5 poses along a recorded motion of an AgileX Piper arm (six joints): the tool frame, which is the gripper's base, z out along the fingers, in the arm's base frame.
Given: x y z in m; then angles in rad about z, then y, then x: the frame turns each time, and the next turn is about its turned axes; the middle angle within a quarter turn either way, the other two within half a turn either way.
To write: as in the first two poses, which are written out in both.
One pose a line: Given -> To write
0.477, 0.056, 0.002, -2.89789, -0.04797, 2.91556 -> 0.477, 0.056, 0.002, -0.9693, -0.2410, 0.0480, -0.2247, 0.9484, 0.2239
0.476, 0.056, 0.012, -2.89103, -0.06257, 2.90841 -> 0.476, 0.056, 0.012, -0.9669, -0.2475, 0.0625, -0.2272, 0.9461, 0.2306
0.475, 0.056, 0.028, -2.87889, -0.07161, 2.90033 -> 0.475, 0.056, 0.028, -0.9632, -0.2590, 0.0715, -0.2357, 0.9422, 0.2383
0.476, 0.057, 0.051, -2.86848, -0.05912, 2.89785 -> 0.476, 0.057, 0.051, -0.9613, -0.2693, 0.0591, -0.2480, 0.9383, 0.2409
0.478, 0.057, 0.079, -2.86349, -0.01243, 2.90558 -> 0.478, 0.057, 0.079, -0.9615, -0.2745, 0.0124, -0.2641, 0.9357, 0.2338
